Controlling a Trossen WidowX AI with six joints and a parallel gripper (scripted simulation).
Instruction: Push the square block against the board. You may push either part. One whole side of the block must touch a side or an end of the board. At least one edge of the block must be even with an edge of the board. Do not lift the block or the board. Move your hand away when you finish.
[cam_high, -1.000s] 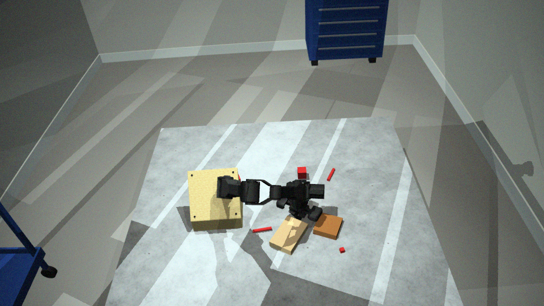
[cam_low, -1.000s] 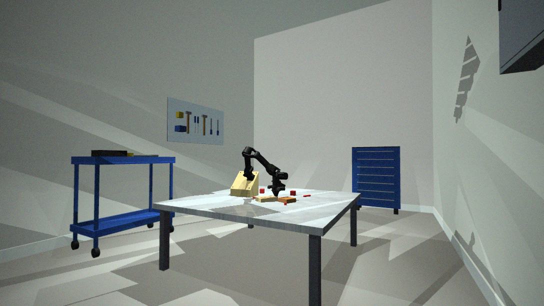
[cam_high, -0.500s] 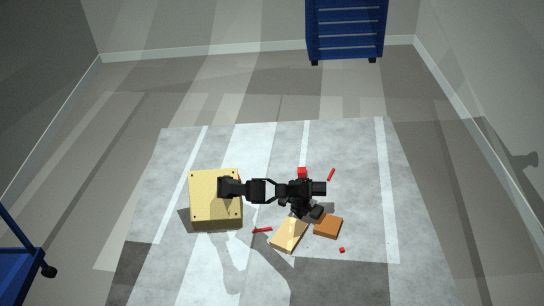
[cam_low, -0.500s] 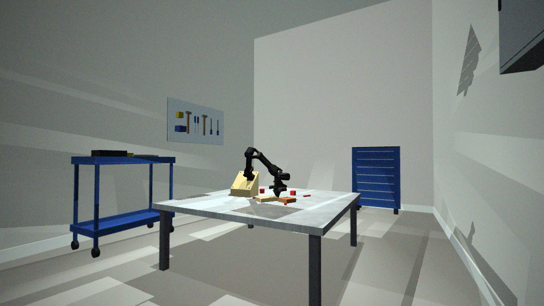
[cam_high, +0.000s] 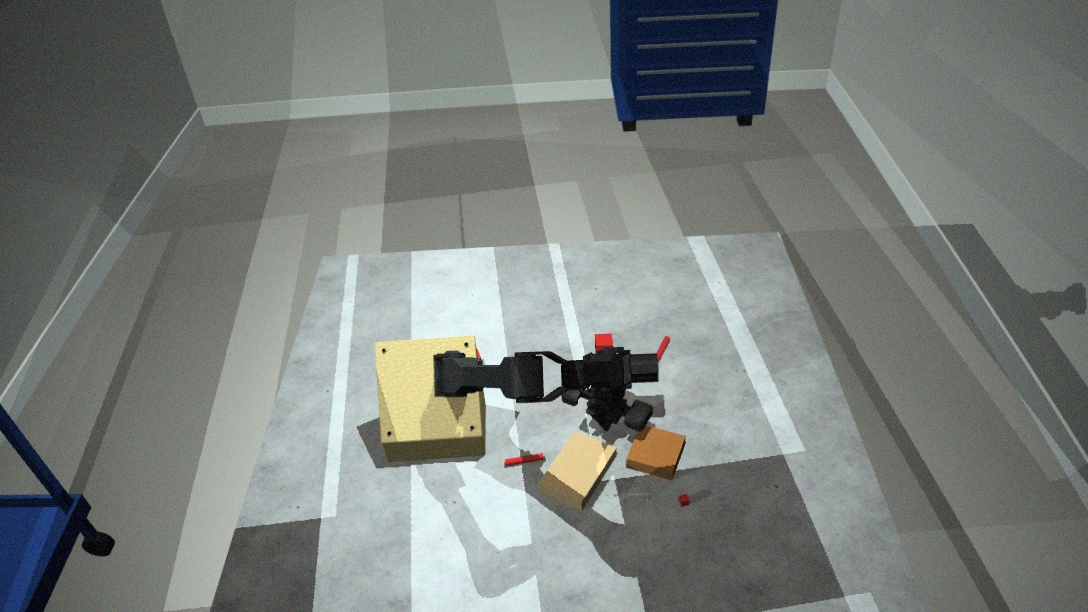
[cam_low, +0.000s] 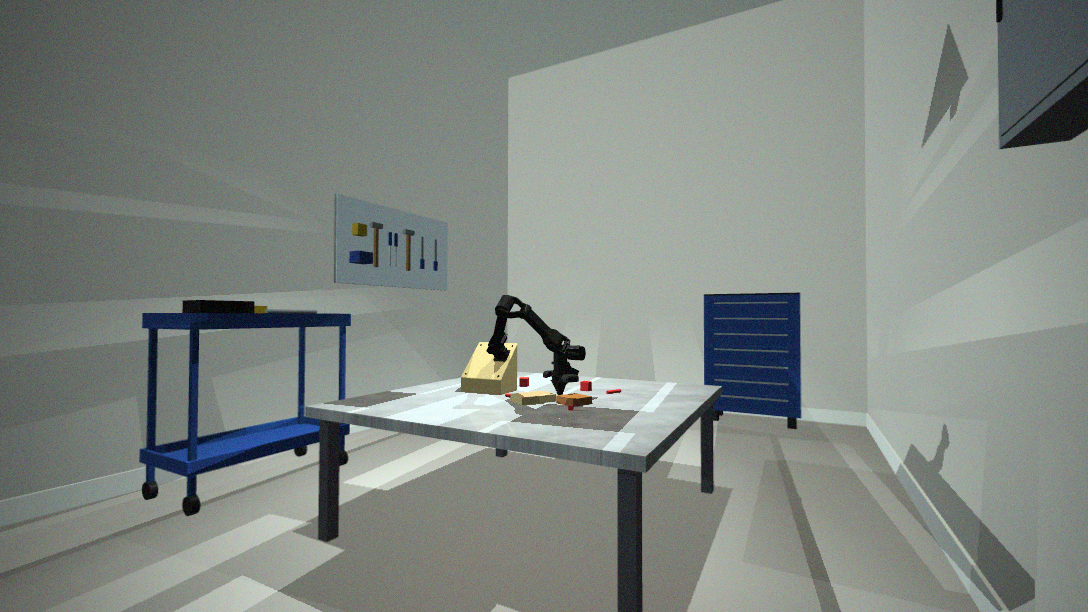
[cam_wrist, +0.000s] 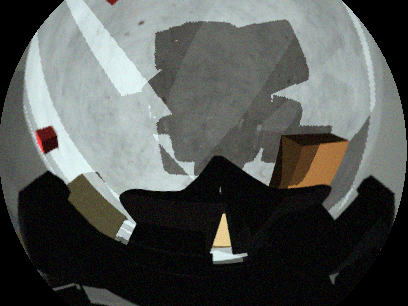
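The board lies 110 mm to the right of my gripper tip, 70 mm behind it and 10 mm above it. Also, from my gripper tip: small red bit (200 mm to the right, 130 mm ahead); then square block (90 mm ahead, 80 mm to the right, 10 mm above).
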